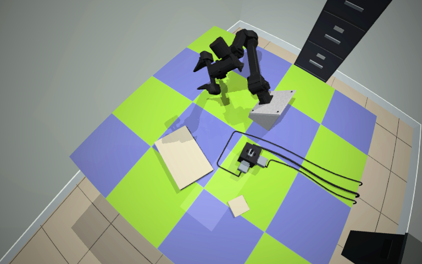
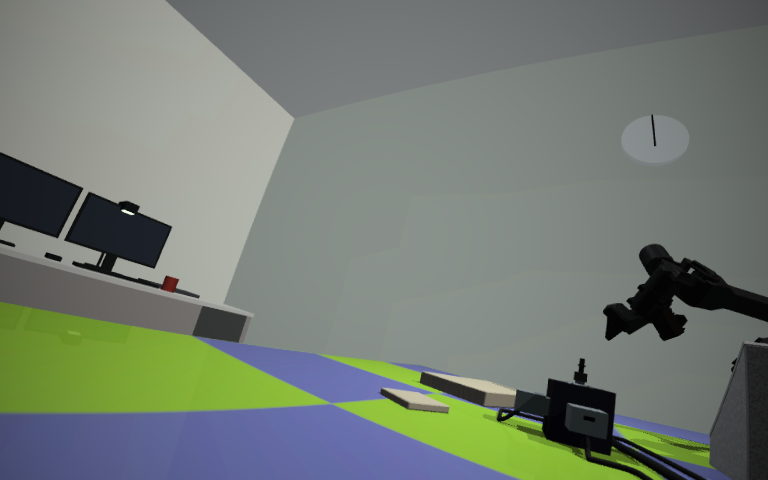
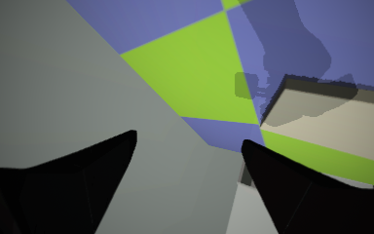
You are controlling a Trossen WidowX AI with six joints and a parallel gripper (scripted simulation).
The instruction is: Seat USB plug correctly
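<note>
My gripper tip is 13 cm short of the USB plug, 36 cm to the right of it and 11 cm above it. From my gripper tip the other things lie so: beige tile 35 cm ahead, 42 cm to the left, 20 cm below; beige board 28 cm ahead, 9 cm to the left, 19 cm below.
</note>
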